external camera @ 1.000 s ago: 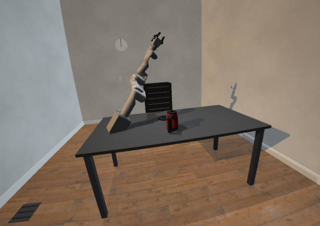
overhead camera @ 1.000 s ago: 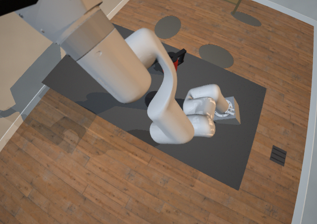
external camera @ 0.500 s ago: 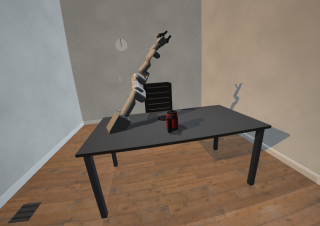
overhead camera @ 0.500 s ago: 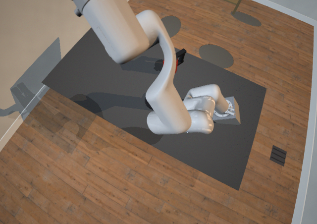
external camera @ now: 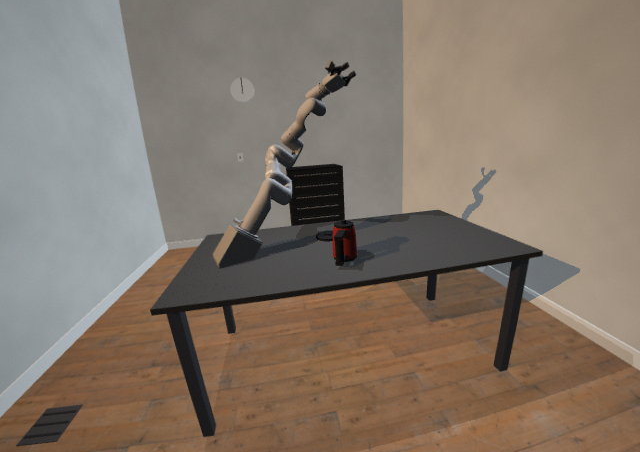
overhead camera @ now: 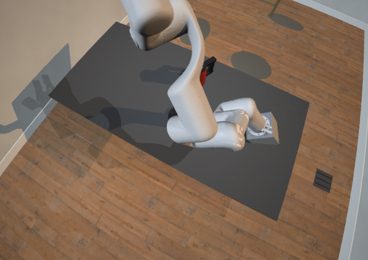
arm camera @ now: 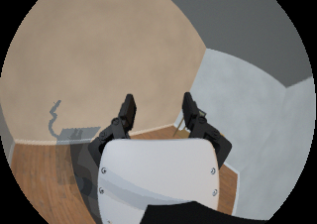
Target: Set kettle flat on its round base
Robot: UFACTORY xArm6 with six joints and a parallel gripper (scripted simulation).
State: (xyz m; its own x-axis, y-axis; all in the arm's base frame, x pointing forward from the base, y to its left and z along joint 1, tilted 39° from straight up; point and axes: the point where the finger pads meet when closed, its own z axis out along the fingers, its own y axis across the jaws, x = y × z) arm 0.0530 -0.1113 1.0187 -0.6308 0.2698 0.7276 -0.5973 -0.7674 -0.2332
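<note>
Right now my hand is 83 cm above the red kettle, 37 cm to the left of it and 7 cm past it. The rest, counted from my hand: round black base 91 cm below, 16 cm behind, 5 cm to the right.
</note>
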